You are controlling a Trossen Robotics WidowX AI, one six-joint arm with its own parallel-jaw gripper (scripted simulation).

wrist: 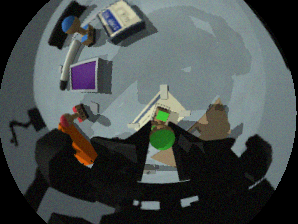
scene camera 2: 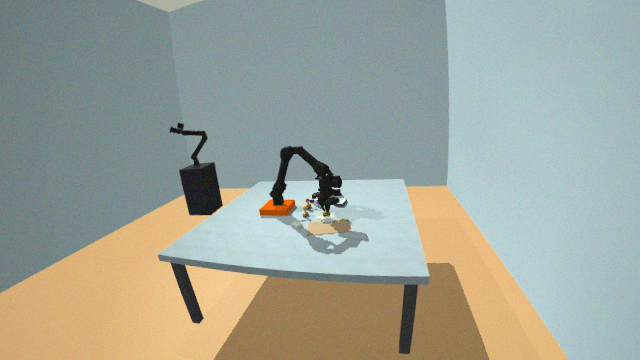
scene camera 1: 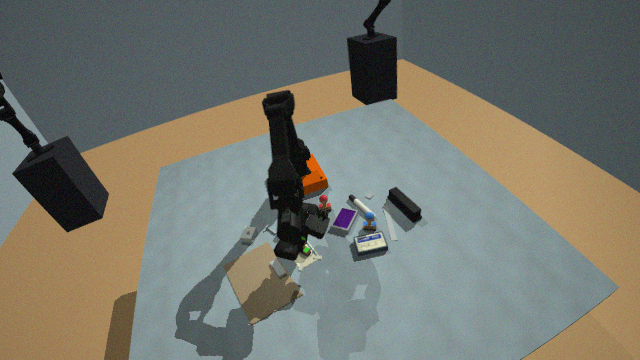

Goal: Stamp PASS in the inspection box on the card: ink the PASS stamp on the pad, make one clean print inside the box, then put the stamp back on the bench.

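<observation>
A card is there to be seen, and so are a brown sheet and a green-knobbed stamp. My own gripper is visible too, and the wrist view also shows it.
</observation>
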